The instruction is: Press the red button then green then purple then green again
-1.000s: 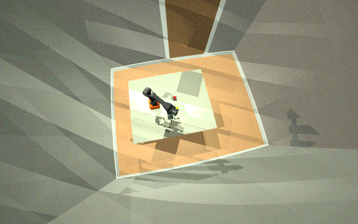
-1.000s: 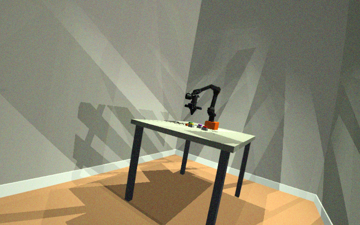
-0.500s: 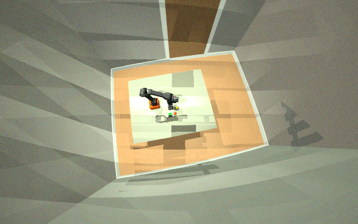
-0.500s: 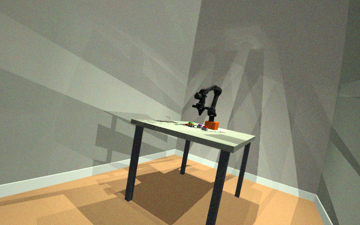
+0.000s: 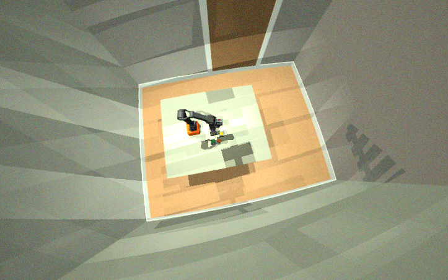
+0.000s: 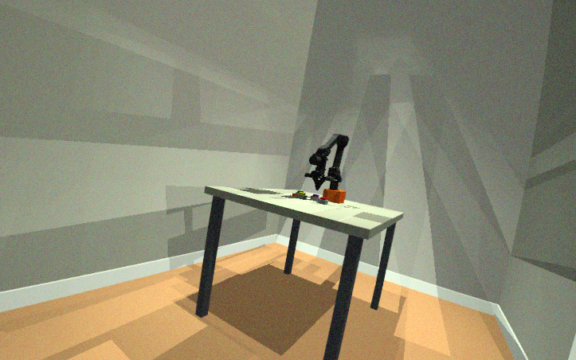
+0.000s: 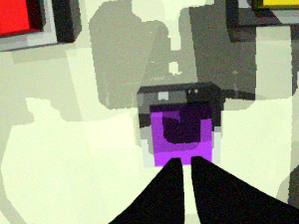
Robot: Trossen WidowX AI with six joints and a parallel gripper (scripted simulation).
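Now: the purple button 30 mm below my gripper tip. From my gripper tip the other things lie so: yellow button 70 mm ahead, 70 mm to the right, 30 mm below; green button 40 mm behind, 120 mm to the right, 30 mm below; red button 90 mm ahead, 80 mm to the left, 30 mm below.
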